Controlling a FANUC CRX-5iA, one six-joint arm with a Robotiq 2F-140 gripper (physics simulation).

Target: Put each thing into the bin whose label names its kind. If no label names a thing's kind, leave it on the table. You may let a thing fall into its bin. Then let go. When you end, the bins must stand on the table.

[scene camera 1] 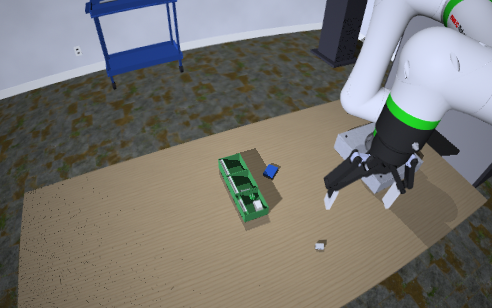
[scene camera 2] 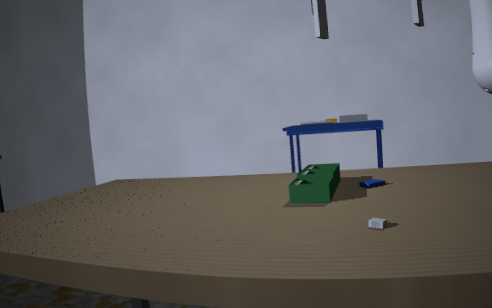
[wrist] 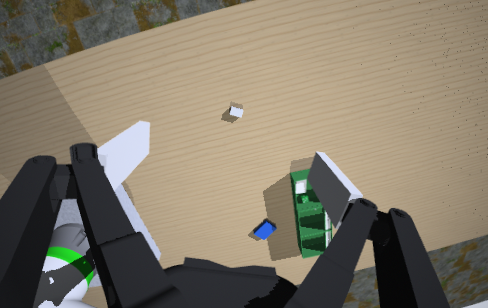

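Seen in the pictures: gripper, fingertip midpoint: (scene camera 1: pixel 357 204) (scene camera 2: pixel 367 31) (wrist: pixel 232 152); arm's base, link origin: (wrist: pixel 82 247).
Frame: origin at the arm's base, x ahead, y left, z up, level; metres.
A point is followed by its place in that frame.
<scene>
A green three-compartment bin block (scene camera 1: pixel 257 215) @(z -0.051, x 0.570, y 0.004 m) (scene camera 2: pixel 310 193) @(z -0.048, x 0.570, y 0.003 m) (wrist: pixel 298 176) @(z -0.044, x 0.545, y 0.005 m) stands upright on the table; its labels are too small to read. One end compartment holds a white block (scene camera 1: pixel 258 205) @(z -0.053, x 0.547, y -0.030 m) (wrist: pixel 300 187) @(z -0.054, x 0.546, y -0.033 m) and a small green thing (scene camera 1: pixel 252 197) @(z -0.045, x 0.552, y -0.062 m) (wrist: pixel 303 199) @(z -0.045, x 0.546, y -0.064 m). A blue block (scene camera 1: pixel 271 171) @(z -0.057, x 0.430, y -0.139 m) (scene camera 2: pixel 372 183) @(z -0.058, x 0.432, y -0.123 m) (wrist: pixel 265 230) @(z -0.057, x 0.432, y -0.142 m) lies beside the bins, on the robot base's side. A small white block with dark marks on one side (scene camera 1: pixel 319 246) @(z -0.056, x 0.455, y 0.190 m) (scene camera 2: pixel 377 223) @(z -0.060, x 0.453, y 0.196 m) (wrist: pixel 236 112) @(z -0.056, x 0.452, y 0.188 m) lies apart on the table. My gripper (scene camera 1: pixel 359 201) @(z 0.221, x 0.451, y 0.225 m) (scene camera 2: pixel 370 31) @(z 0.221, x 0.451, y 0.225 m) (wrist: pixel 232 152) @(z 0.221, x 0.451, y 0.225 m) is open and empty, high above the table, near the robot base.
The grey base plate (scene camera 1: pixel 347 143) @(z 0.005, x 0.123, y -0.082 m) sits on the table (scene camera 1: pixel 150 240) @(z -0.067, x 0.911, y -0.069 m) (scene camera 2: pixel 240 240) @(z -0.067, x 0.658, y 0.234 m) (wrist: pixel 190 60) @(z -0.068, x 0.397, y 0.309 m) behind the gripper. A blue cart (scene camera 1: pixel 145 57) (scene camera 2: pixel 335 128) stands beyond the table by the wall. A dark column (scene camera 1: pixel 341 35) stands behind the table.
</scene>
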